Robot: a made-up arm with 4 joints.
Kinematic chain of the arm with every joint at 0, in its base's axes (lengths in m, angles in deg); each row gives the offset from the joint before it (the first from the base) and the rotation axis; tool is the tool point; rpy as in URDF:
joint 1: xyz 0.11 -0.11 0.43 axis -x
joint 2: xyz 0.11 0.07 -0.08 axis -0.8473 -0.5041 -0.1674
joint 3: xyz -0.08 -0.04 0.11 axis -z
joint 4: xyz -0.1 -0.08 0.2 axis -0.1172 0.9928 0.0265
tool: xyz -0.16 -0.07 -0.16 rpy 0 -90 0
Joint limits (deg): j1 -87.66..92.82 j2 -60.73..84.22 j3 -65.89..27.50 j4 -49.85..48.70
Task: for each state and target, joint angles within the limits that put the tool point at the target. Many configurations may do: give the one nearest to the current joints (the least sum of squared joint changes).
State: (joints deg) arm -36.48 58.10 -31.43 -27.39
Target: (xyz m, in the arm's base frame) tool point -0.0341 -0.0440 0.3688
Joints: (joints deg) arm -12.66 84.22 9.91 -47.71
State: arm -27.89 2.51 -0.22 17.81
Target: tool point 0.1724 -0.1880 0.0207
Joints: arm -64.38 -46.17 -50.82 25.85
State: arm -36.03 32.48 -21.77 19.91
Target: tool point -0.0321 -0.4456 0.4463
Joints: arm -40.31 11.52 -41.94 34.93
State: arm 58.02 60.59 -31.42 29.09
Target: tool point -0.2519 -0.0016 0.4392
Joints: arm 54.66 60.81 -21.25 28.52
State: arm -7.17 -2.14 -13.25 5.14
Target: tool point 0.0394 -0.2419 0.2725
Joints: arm -43.29 -21.11 -20.00 -21.55
